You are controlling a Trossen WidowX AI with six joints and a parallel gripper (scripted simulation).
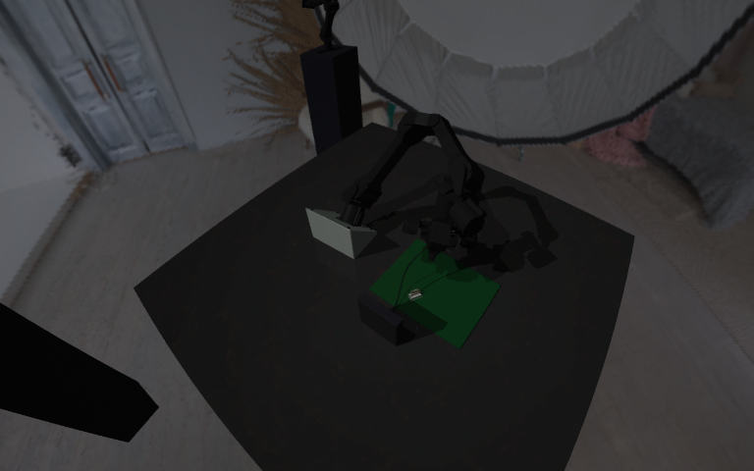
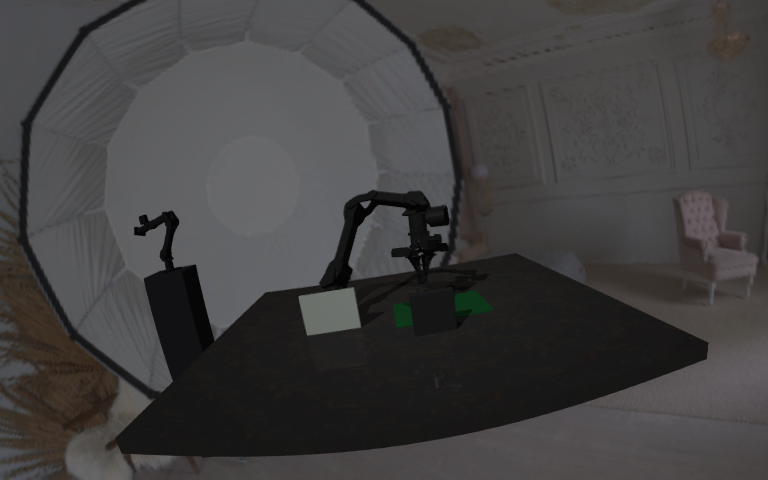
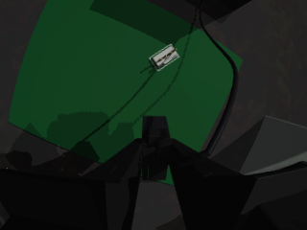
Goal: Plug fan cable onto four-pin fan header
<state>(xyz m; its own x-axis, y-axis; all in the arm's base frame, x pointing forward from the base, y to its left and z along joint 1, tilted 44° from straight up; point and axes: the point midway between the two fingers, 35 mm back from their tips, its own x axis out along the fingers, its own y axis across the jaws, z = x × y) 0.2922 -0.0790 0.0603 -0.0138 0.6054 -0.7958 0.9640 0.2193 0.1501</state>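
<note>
The green board lies 13 cm below my gripper tip, 4 cm ahead of it and 3 cm to the right of it. Round my gripper tip: fan box: 21 cm to the right, 5 cm below, 4 cm behind; then black plug: 1 cm to the left, 1 cm below.
</note>
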